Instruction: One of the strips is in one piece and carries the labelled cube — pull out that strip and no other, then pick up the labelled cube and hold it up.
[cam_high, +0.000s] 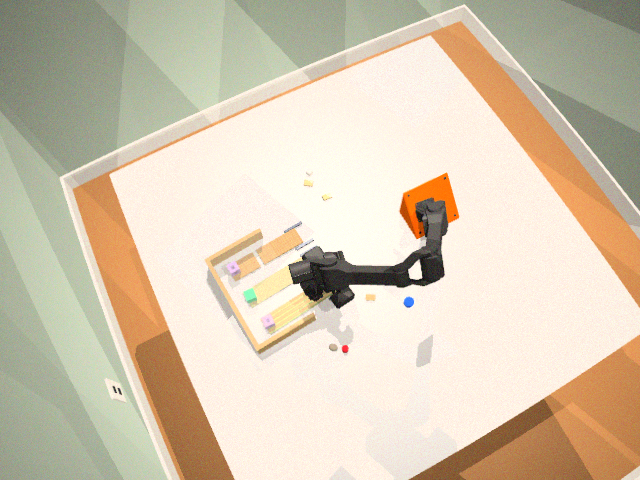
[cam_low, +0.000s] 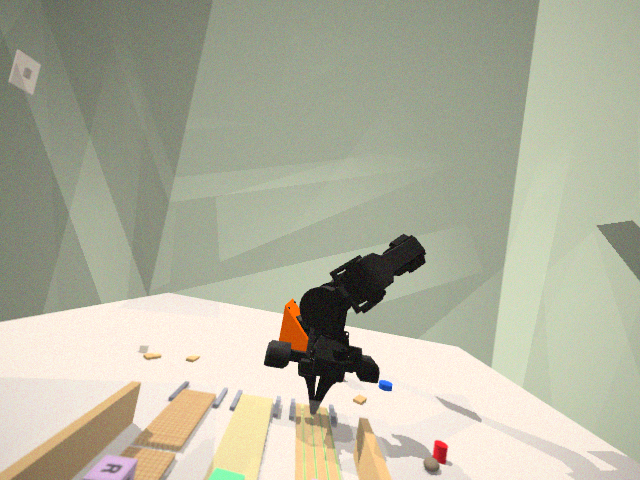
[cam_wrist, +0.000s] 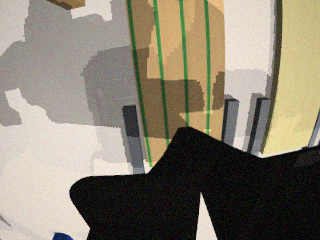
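Right now the green-lined strip is 10 cm ahead of my gripper tip and 2 cm to the left of it. The rest, counted from my gripper tip: pink block: 19 cm behind, 3 cm to the left; then beige pebble: 18 cm to the left, 6 cm ahead; then red cylinder: 20 cm to the left, 3 cm ahead, 1 cm above.
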